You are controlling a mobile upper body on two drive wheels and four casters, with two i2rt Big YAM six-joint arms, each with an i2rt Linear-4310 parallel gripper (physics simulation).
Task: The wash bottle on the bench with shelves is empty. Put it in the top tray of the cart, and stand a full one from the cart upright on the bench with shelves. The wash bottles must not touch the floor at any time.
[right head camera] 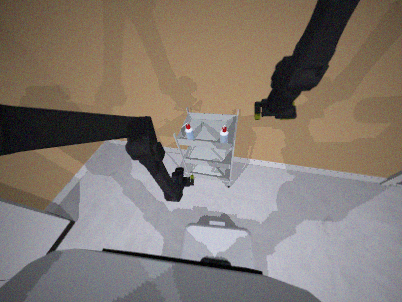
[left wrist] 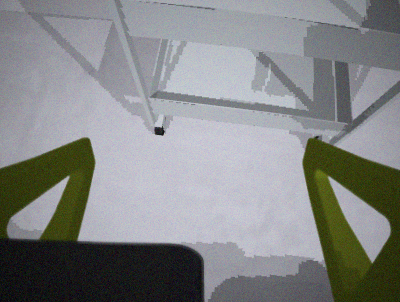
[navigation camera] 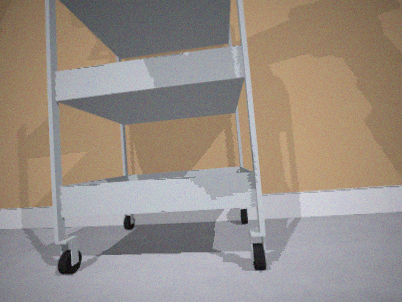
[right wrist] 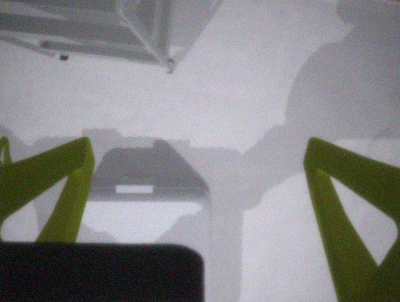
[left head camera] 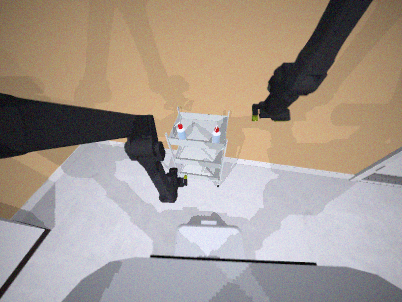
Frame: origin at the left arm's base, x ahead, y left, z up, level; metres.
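Seen in the pictures: left gripper, fingertip midpoint: (right head camera: 186, 175) (left wrist: 198, 150) (left head camera: 178, 175); right gripper, fingertip midpoint: (right head camera: 268, 118) (right wrist: 199, 149) (left head camera: 263, 120).
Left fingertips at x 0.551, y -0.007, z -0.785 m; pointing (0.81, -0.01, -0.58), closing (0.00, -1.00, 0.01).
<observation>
Offsets run from my left fingertips to a thing's middle. "spot": to the spot under its first point.
The light grey cart @(spot: dx +0.224, dy -0.145, dz +0.096 m) (left head camera: 200, 142) (right head camera: 206, 141) stands ahead, against the tan wall. Two wash bottles with red caps and bluish bodies, the left one @(dx +0.308, dy +0.014, dz +0.125 m) (left head camera: 181, 133) (right head camera: 189, 133) and the right one @(dx +0.271, dy -0.258, dz +0.125 m) (left head camera: 216, 135) (right head camera: 224, 135), stand upright in its top tray. Their fill cannot be told. My left gripper (left head camera: 177, 189) (right head camera: 184, 189) (left wrist: 198, 150) is open, its fingers apart with no object between them, nearer the robot than the cart. My right gripper (left head camera: 272, 119) (right head camera: 272, 116) (right wrist: 199, 149) is open and empty, right of the cart. The empty bottle on the bench with shelves does not show.
The cart's lower tray @(spot: dx +0.227, dy -0.108, dz -0.469 m) (navigation camera: 150, 200) and casters show in the navigation view. A white surface with a dark edge (left head camera: 20, 250) (right head camera: 30, 227) is at the lower left. A white structure (left head camera: 385, 165) is at the right edge. The robot's grey base (left head camera: 200, 282) is at the bottom.
</observation>
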